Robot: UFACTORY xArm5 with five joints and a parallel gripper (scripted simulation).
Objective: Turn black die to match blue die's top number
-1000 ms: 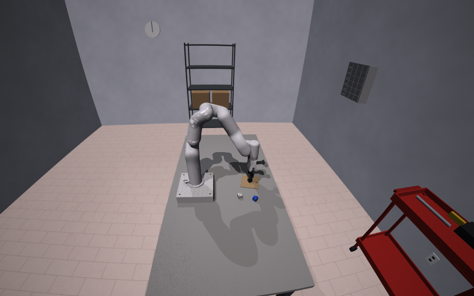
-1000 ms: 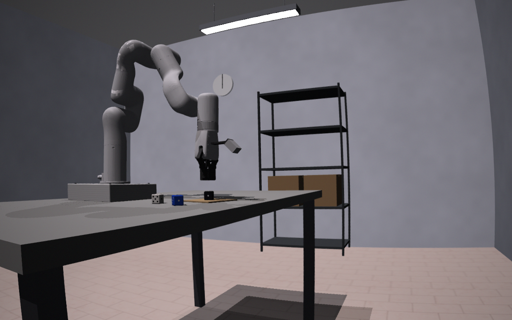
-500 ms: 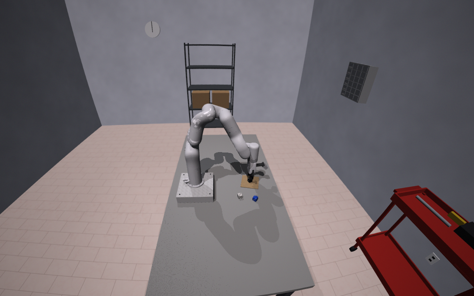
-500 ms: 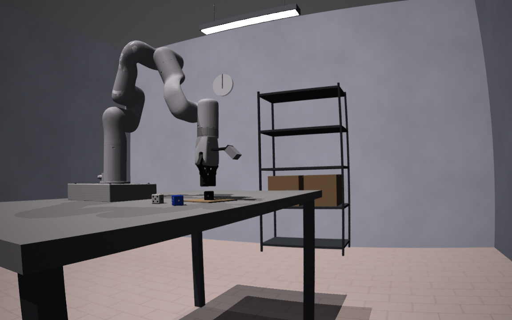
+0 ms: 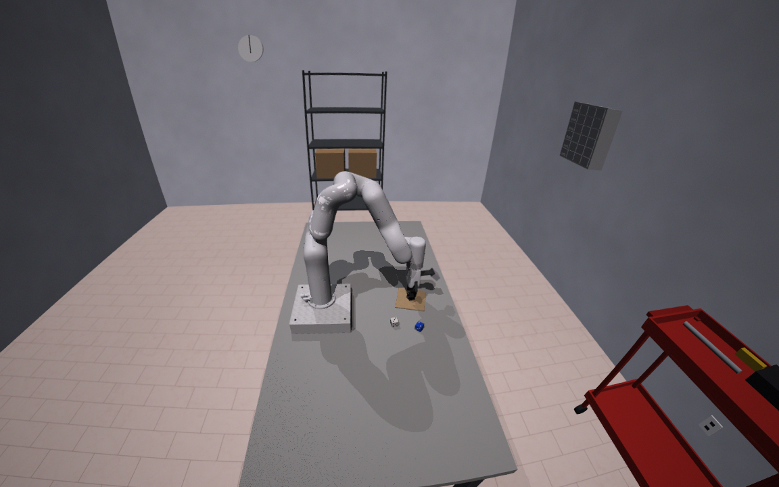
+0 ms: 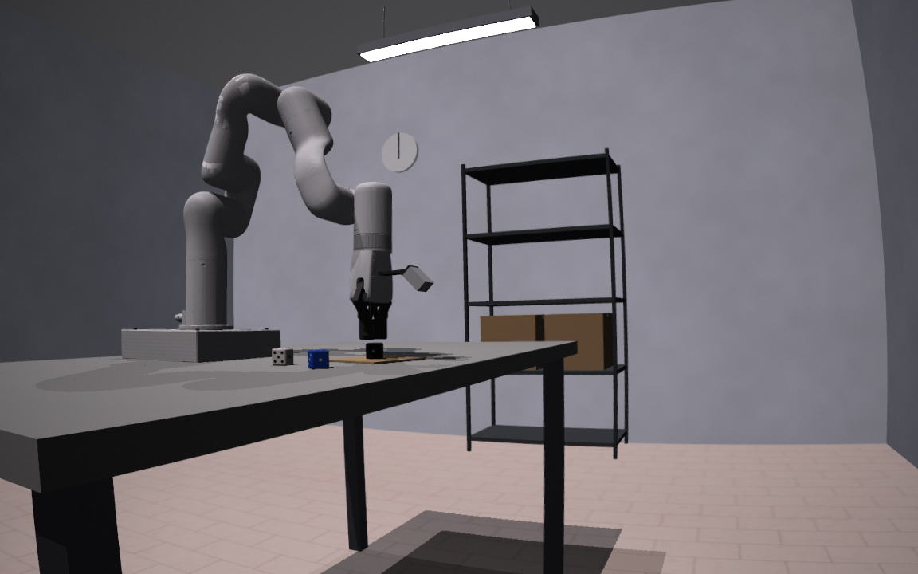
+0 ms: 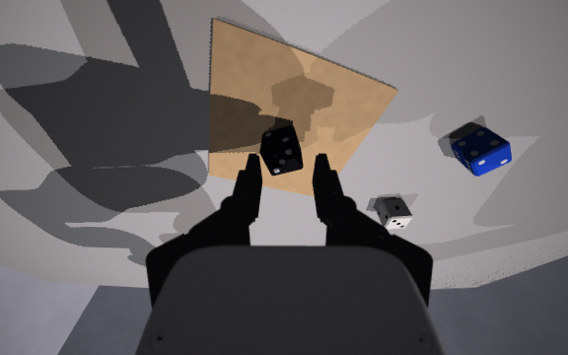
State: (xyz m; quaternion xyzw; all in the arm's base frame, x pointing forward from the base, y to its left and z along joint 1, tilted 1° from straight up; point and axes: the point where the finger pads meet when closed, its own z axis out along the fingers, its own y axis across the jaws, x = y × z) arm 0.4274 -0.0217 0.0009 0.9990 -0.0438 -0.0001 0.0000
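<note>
Now: hand 40 mm above the black die. From my hand the other things lie so: blue die: 20 mm behind, 190 mm to the right, 50 mm below; white die: 120 mm behind, 140 mm to the right, 50 mm below; tan mat: 60 mm below.
</note>
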